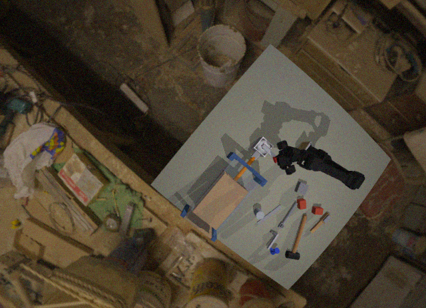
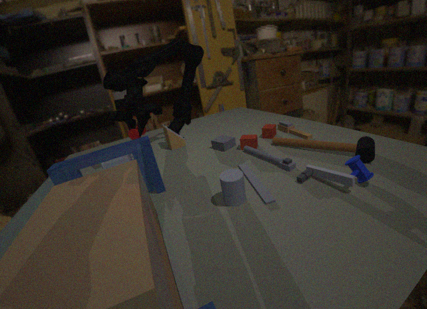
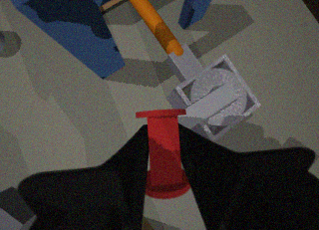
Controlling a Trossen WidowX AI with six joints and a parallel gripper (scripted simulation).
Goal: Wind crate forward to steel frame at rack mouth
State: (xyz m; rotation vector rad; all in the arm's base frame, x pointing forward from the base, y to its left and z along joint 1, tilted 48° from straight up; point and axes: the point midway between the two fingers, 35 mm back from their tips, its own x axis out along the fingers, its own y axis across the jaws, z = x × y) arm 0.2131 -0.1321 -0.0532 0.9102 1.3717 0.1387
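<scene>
My gripper tip is 15 cm short of the blue steel frame, 8 cm to the left of it and 3 cm above it. From my gripper tip the other things lie so: grey winch 10 cm to the right, 10 cm below, 2 cm behind; red-knobbed handle 3 cm to the right, 3 cm below, 1 cm behind; red knob 1 cm to the left, 1 cm behind.
</scene>
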